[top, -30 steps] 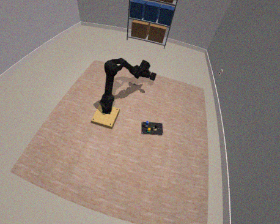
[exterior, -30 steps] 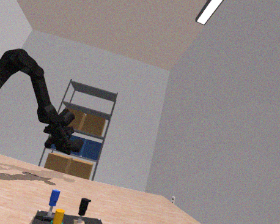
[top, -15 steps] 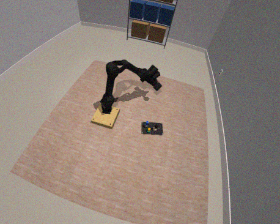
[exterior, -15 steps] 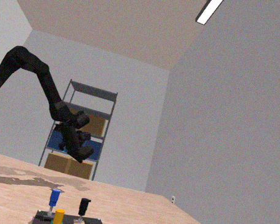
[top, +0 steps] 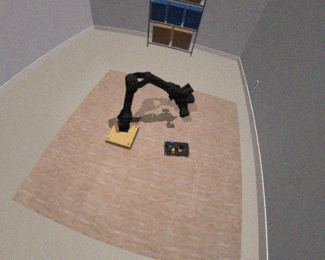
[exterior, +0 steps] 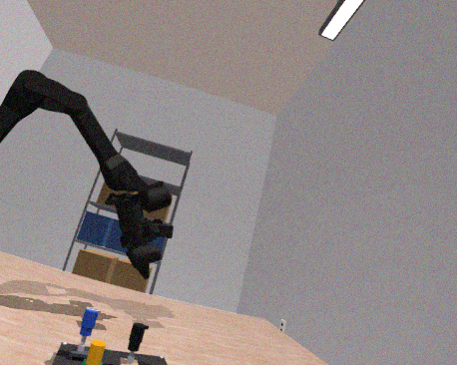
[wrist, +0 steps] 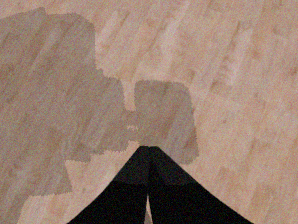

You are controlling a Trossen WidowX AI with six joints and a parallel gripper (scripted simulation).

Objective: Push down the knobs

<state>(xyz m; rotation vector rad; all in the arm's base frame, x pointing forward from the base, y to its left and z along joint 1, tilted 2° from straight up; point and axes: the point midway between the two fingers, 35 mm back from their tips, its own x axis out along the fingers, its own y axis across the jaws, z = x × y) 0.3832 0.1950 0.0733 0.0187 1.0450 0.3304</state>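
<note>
My gripper tip is 80 mm past the blue knob, 270 mm to the left of it and 40 mm above it. Round my gripper tip: black knob: 10 mm behind, 290 mm to the right, 40 mm below.
</note>
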